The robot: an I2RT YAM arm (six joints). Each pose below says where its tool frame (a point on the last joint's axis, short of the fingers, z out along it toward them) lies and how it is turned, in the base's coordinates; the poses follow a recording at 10 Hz.
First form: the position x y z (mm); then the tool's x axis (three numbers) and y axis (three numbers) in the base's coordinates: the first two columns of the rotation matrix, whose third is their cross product.
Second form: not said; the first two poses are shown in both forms.
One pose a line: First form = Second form
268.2 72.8 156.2 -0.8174 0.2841 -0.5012 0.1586 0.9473 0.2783 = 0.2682 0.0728 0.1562; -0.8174 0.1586 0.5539; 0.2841 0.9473 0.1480; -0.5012 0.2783 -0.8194
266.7 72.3 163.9 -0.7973 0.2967 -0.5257 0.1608 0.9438 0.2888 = 0.2667 0.0723 0.1639; -0.7973 0.1608 0.5818; 0.2967 0.9438 0.1457; -0.5257 0.2888 -0.8002
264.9 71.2 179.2 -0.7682 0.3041 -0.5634 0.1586 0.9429 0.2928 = 0.2649 0.0712 0.1792; -0.7682 0.1586 0.6203; 0.3041 0.9429 0.1356; -0.5634 0.2928 -0.7726
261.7 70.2 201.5 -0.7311 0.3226 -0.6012 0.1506 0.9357 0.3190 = 0.2617 0.0702 0.2015; -0.7311 0.1506 0.6655; 0.3226 0.9357 0.1427; -0.6012 0.3190 -0.7327
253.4 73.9 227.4 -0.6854 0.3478 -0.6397 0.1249 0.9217 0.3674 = 0.2534 0.0739 0.2274; -0.6854 0.1249 0.7174; 0.3478 0.9217 0.1719; -0.6397 0.3674 -0.6752
